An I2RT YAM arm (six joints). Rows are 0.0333 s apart.
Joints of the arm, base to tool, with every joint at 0 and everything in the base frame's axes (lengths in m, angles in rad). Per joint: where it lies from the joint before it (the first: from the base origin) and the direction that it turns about. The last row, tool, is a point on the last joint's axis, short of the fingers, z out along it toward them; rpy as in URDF.
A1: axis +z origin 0 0 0.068
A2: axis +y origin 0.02 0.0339 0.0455
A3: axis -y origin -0.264 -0.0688 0
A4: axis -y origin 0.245 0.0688 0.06
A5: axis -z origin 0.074 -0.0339 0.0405
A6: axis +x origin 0.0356 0 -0.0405
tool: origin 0 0 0 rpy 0 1.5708 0
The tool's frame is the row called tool.
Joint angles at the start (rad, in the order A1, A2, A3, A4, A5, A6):
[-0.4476, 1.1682, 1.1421, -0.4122, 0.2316, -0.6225]
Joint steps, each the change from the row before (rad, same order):
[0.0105, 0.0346, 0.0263, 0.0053, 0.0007, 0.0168]
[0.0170, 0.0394, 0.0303, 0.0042, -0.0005, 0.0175]
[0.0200, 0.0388, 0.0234, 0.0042, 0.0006, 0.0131]
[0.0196, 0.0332, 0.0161, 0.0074, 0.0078, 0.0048]
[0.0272, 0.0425, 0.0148, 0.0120, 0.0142, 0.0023]
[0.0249, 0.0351, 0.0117, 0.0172, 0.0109, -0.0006]
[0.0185, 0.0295, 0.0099, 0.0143, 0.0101, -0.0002]
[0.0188, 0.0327, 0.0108, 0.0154, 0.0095, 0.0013]
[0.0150, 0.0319, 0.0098, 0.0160, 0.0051, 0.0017]
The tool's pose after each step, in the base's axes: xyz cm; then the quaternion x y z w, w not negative. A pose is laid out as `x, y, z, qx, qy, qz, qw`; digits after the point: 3 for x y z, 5 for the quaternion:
24.131, -12.180, 36.496, -0.00884, 0.84128, -0.34967, 0.41220
25.249, -12.174, 36.578, -0.00911, 0.84257, -0.34147, 0.41641
26.403, -12.056, 36.399, -0.01267, 0.84541, -0.33284, 0.41754
27.428, -11.883, 36.119, -0.01758, 0.84757, -0.32894, 0.41607
28.762, -11.562, 35.544, -0.02566, 0.85088, -0.32544, 0.41161
29.921, -11.181, 35.084, -0.03419, 0.85175, -0.32348, 0.41074
30.858, -10.898, 34.674, -0.04001, 0.85245, -0.32265, 0.40942
31.872, -10.594, 34.181, -0.04562, 0.85341, -0.32111, 0.40804
32.826, -10.359, 33.654, -0.05057, 0.85443, -0.31874, 0.40719

